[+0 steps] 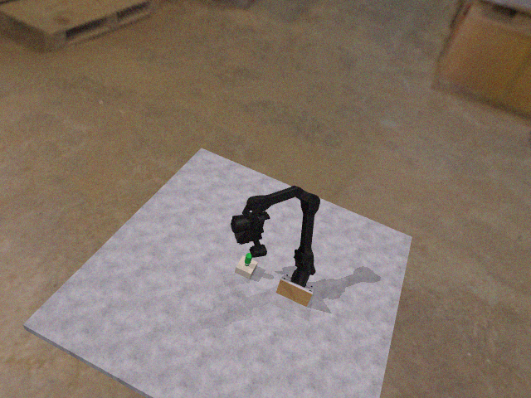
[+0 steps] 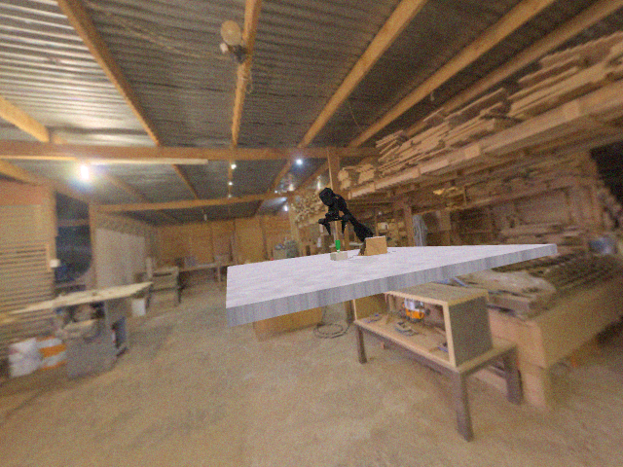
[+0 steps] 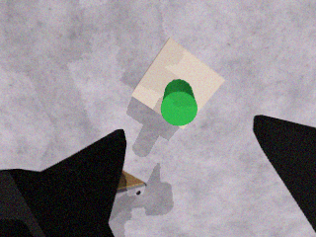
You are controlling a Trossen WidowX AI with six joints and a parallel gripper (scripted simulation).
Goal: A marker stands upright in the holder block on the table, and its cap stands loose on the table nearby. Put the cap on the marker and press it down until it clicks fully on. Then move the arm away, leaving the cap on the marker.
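My gripper tip is 6 cm above the green cap. Also, from my gripper tip: holder block (13 cm below).
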